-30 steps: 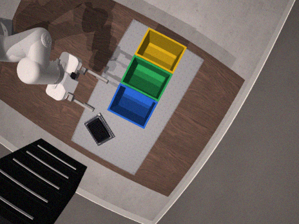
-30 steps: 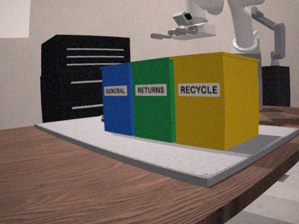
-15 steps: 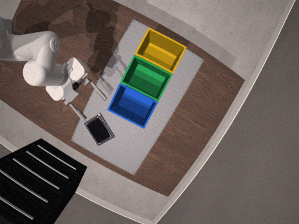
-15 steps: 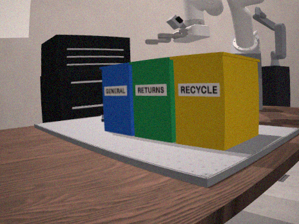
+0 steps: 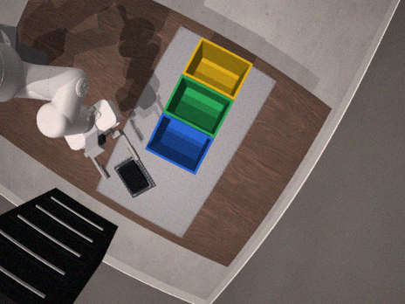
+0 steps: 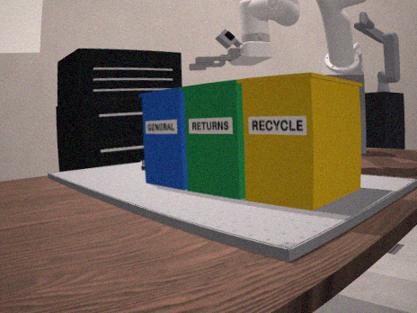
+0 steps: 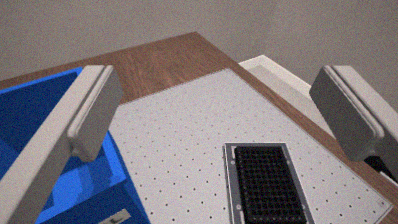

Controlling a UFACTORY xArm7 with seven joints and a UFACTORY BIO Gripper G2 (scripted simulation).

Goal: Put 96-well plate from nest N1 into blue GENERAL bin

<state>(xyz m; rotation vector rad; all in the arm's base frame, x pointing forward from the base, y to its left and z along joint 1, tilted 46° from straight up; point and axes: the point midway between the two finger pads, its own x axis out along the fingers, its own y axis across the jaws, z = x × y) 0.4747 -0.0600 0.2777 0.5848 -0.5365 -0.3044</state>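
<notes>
The black 96-well plate is 24 cm below my hand, 11 cm to the right of it and 6 cm ahead of it. Round my hand: green returns bin: 28 cm to the left, 17 cm below, 1 cm ahead; then plate nest N1: 26 cm below, 11 cm to the right, 6 cm ahead; then blue general bin: 17 cm below, 16 cm to the left, 7 cm ahead.
</notes>
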